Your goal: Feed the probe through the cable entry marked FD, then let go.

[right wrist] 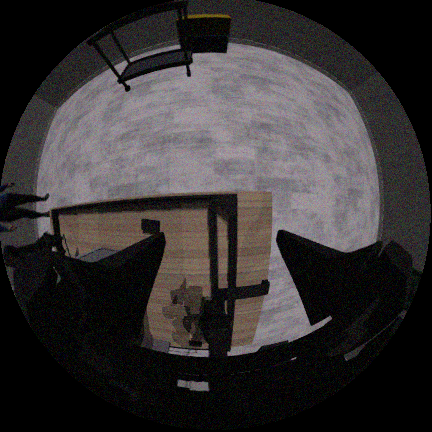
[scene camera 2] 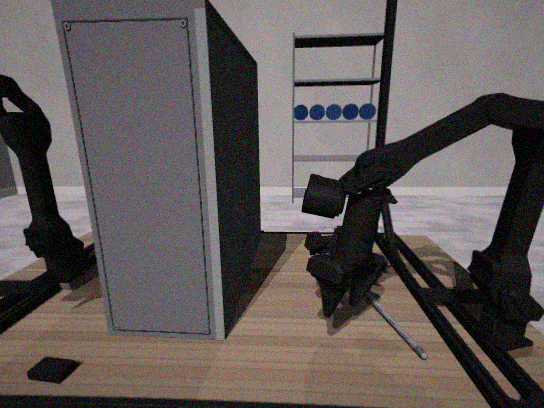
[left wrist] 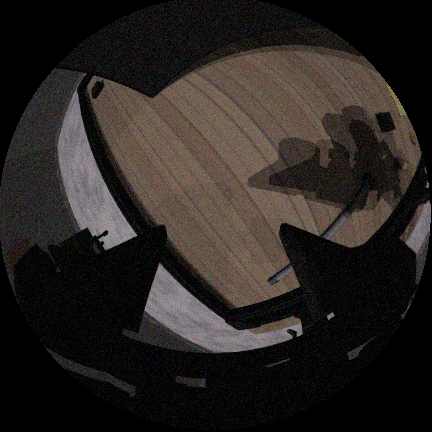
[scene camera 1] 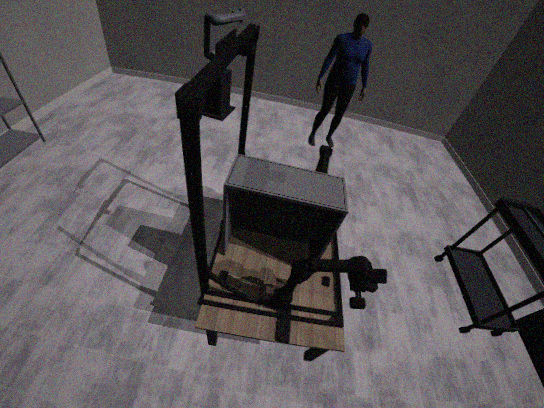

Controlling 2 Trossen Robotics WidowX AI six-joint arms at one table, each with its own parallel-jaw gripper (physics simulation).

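Places are measured from the left arm's base along level axes (x left, y down, z back), in millimetres.
Pixels of known places: left gripper, fingertip midpoint: (right wrist: 64,243) (scene camera 2: 340,311) (left wrist: 224,230); right gripper, fingertip midpoint: (right wrist: 222,237) (scene camera 1: 353,295); left arm's base, origin of the base link: (scene camera 2: 500,335); right arm's base, origin of the base link: (right wrist: 214,305) (scene camera 2: 65,276) (scene camera 1: 276,303).
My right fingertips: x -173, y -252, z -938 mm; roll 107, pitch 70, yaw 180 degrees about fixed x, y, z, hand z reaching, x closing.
Note:
Ahead of a thing's pixels: the offset from my right fingertips to its top centre.
The thin grey probe {dz +789, dx +59, dy +246 mm} (scene camera 2: 398,327) (left wrist: 336,226) lies on the wooden table. In scene camera 2 its far end is hidden behind my left gripper (scene camera 2: 341,309) (left wrist: 223,227), which is open and empty, pointing down low over the table to the left of the probe. In the left wrist view one finger covers part of the probe. The tall grey enclosure {dz +452, dx -259, dy -293 mm} (scene camera 1: 285,177) (scene camera 2: 140,175) stands on the table, left of my left gripper in scene camera 2; its side facing that gripper is dark. The FD marking and its cable entry cannot be made out. My right gripper (right wrist: 222,237) is open and empty, beyond the table's edge.
A small black block {dz +189, dx +30, dy +257 mm} (scene camera 1: 325,281) (scene camera 2: 52,369) (right wrist: 150,226) lies near a table edge. Another dark block (left wrist: 385,121) and part of a yellow piece (left wrist: 397,100) show in the left wrist view. Black rails (scene camera 2: 442,327) run along the table. A black upright (scene camera 1: 195,200) rises at one side.

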